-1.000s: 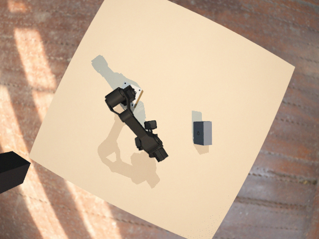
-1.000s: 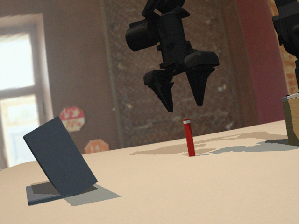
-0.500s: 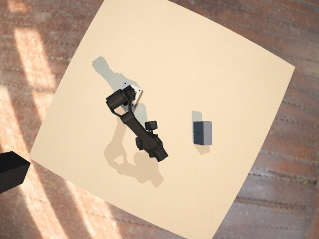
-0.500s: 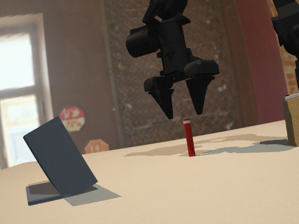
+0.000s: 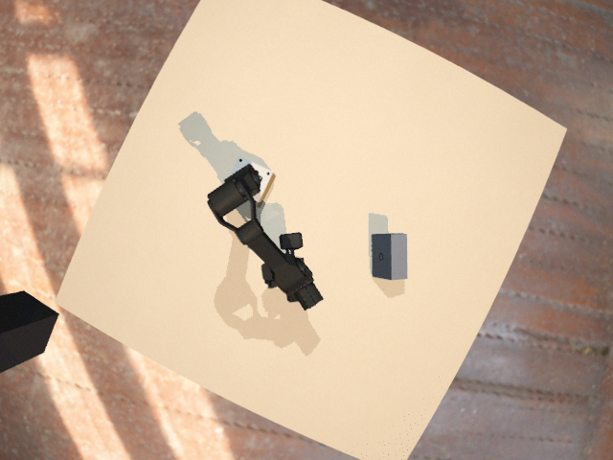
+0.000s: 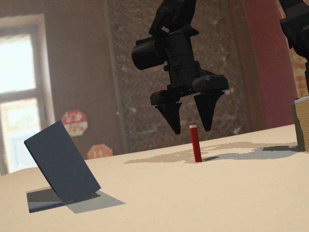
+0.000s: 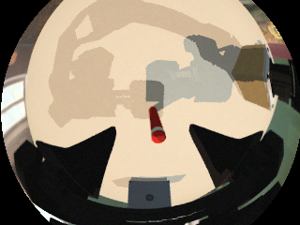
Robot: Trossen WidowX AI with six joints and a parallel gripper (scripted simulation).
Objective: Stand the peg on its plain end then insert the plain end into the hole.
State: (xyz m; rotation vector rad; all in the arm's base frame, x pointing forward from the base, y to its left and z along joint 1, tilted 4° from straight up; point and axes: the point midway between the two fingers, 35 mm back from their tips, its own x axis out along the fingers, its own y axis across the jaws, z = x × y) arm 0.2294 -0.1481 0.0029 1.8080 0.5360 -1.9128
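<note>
Right now the red peg is right at my gripper tip. From my gripper tip the other things lie so: dark sloped panel (230 mm ahead, 150 mm to the left, 10 mm below).
</note>
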